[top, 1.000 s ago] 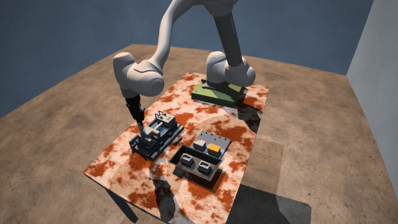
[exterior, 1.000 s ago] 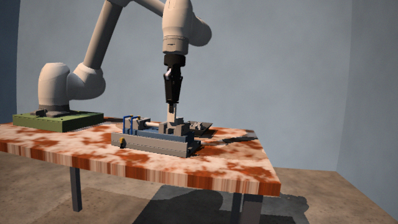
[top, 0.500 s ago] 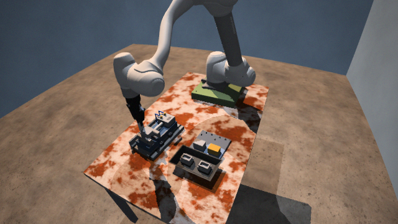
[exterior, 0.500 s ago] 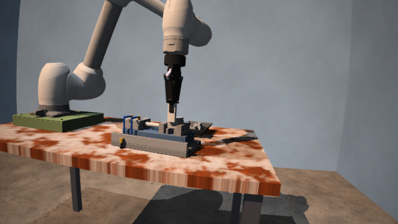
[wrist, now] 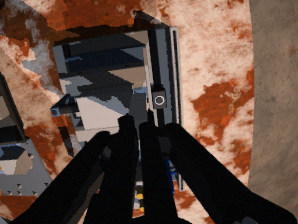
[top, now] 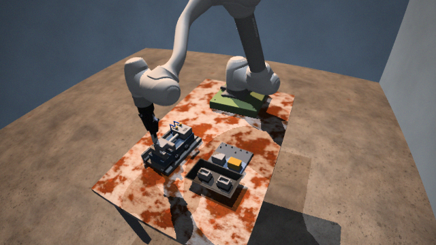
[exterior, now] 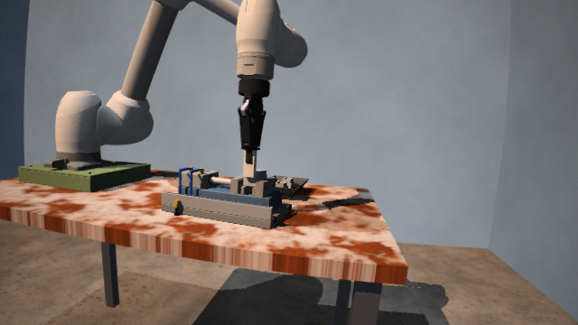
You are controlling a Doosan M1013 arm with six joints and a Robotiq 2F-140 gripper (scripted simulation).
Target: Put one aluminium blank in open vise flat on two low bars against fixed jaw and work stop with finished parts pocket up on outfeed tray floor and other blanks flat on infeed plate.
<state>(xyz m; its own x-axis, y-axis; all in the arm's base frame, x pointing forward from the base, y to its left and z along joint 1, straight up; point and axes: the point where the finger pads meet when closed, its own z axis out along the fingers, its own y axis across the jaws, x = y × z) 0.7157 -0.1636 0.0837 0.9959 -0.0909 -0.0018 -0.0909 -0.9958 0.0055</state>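
Now: the piston rod 8 cm behind my hand, 5 cm to the left of it and 6 cm below it. Round my hand: infeed plate: 14 cm behind, 36 cm to the left, 13 cm below; then vise: 7 cm behind, 5 cm to the left, 10 cm below; then aluminium blank: 10 cm behind, 31 cm to the left, 11 cm below.
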